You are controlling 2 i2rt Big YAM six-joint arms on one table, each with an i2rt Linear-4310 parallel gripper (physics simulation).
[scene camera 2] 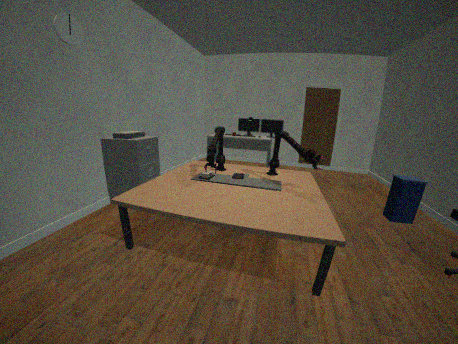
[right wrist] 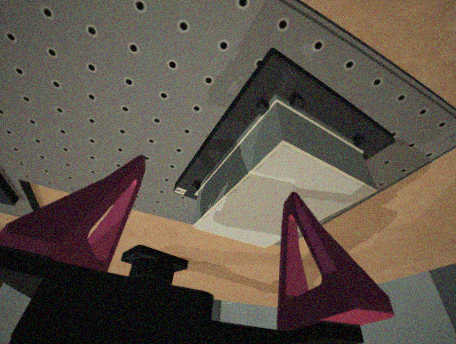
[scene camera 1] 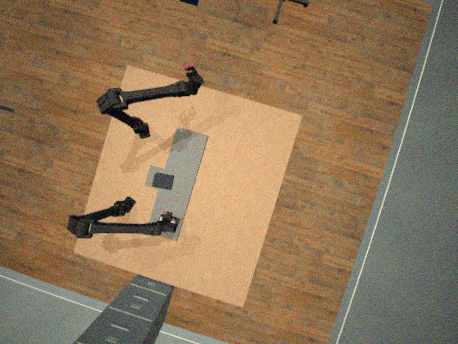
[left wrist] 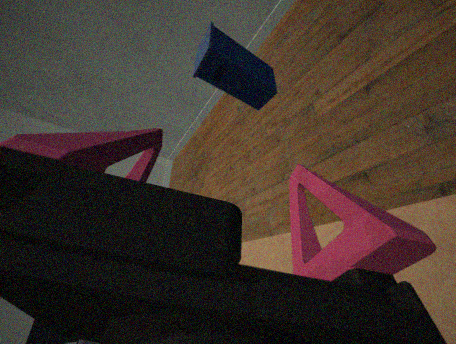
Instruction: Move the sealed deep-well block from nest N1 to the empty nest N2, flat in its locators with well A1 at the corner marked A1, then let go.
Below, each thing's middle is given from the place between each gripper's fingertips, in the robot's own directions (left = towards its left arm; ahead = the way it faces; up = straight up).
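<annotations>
Pale block (right wrist: 286,150): my left gripper 3 cm past it, 117 cm to the left of it, 21 cm above it.
From my right hand, the pale block: 50 mm to the right, 20 mm behind, 20 mm below. By its middle, the pale block is nearer to my right hand than to my left gripper.
</annotations>
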